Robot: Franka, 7 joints.
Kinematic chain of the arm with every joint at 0, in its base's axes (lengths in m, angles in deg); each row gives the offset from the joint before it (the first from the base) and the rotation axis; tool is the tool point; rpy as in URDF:
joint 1: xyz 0 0 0.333 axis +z
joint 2: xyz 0 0 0 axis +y
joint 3: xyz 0 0 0.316 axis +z
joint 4: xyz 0.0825 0 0 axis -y
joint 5: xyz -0.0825 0 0.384 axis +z
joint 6: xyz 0 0 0 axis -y
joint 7: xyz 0.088 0 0 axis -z
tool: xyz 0 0 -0.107 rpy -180 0 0
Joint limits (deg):
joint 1: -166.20..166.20
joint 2: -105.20..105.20
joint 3: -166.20..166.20
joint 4: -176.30..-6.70
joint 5: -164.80..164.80
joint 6: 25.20..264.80
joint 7: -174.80..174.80
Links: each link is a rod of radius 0.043 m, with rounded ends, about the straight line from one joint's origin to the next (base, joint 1, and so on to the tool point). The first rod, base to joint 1, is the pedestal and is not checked.
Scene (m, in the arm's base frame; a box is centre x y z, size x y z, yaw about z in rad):
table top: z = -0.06
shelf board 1: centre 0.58 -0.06 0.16 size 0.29 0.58 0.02 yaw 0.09
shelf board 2: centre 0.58 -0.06 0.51 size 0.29 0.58 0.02 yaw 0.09
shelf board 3: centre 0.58 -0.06 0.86 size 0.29 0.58 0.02 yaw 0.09
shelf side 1: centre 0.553 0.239 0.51 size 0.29 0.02 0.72 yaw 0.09
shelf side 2: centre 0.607 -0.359 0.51 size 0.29 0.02 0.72 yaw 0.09
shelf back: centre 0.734 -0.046 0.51 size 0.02 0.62 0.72 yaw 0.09
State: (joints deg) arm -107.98 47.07 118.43 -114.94 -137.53 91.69 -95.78
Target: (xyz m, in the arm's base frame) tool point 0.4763 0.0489 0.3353
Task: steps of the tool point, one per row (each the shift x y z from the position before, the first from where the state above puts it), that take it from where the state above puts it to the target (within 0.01 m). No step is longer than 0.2 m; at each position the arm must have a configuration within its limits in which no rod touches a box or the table.
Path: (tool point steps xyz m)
1: -0.0622 -0.0457 0.0229
2: -0.0763 -0.0370 0.0196
3: -0.0891 -0.0237 0.0148
4: -0.0996 -0.0071 0.0081
5: 0.1014 0.1030 -0.0802
6: 0.0463 0.1048 -0.1020
7: -0.0076 0.0885 -0.1103
8: -0.0527 0.0572 -0.1049
9: 0.0734 0.0196 0.0065
10: 0.0723 0.0067 -0.0019
11: 0.0666 -0.0071 -0.0046

